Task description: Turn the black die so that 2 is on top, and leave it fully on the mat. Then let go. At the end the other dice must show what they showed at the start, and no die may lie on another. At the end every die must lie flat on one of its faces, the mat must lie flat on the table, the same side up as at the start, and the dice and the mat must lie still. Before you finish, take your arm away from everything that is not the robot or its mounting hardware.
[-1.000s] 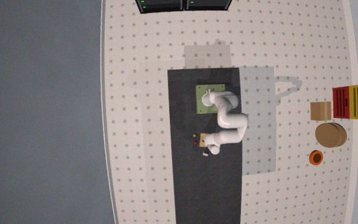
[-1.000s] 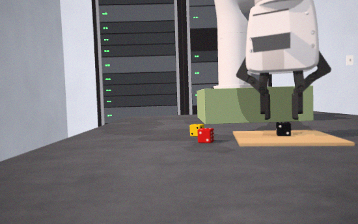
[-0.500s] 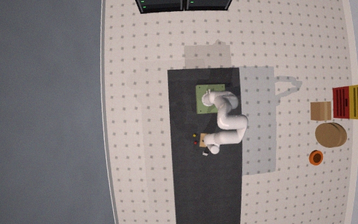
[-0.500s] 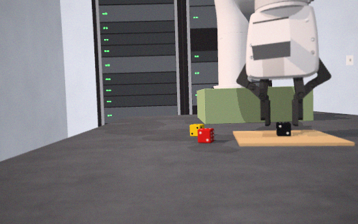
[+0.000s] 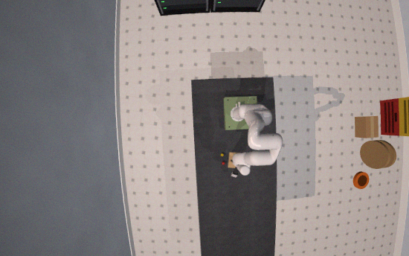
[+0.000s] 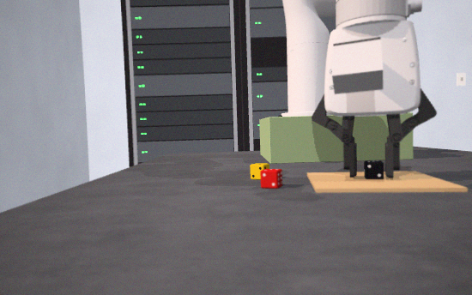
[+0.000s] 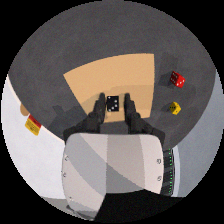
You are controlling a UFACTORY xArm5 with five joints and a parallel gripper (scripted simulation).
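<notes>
My hand is 1 cm above the black die. Also, from my hand: tan mat: 2 cm below; then red die: 12 cm to the right, 2 cm below, 1 cm ahead; then yellow die: 13 cm to the right, 6 cm behind, 2 cm below.
</notes>
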